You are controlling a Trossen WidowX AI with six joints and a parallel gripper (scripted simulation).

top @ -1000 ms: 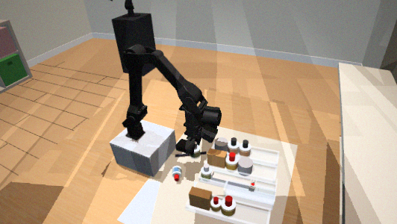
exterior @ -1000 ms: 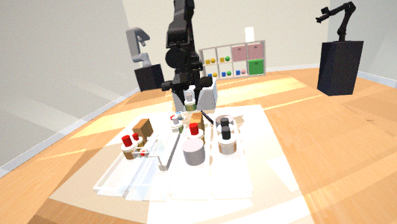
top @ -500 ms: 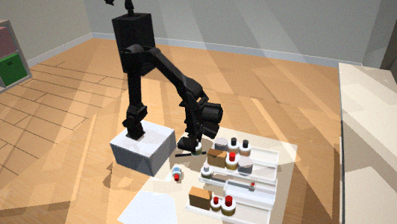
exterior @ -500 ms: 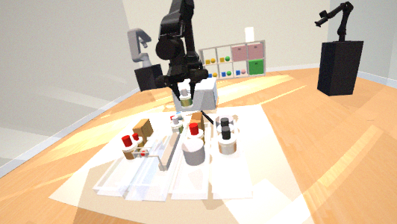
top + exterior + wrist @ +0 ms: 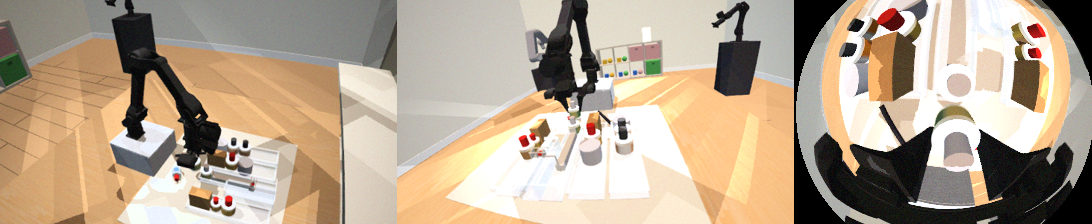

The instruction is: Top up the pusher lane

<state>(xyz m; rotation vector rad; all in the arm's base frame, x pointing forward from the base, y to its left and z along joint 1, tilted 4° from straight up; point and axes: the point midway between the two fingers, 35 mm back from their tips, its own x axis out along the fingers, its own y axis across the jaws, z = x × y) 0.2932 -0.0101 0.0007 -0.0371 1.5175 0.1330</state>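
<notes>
My gripper tip is 70 mm past the thin black bar, 100 mm to the right of it and 70 mm above it. From my gripper tip the other things lie so: clear sprung lane: 200 mm ahead, 50 mm below; then red mark: 240 mm ahead, 10 mm to the right.
</notes>
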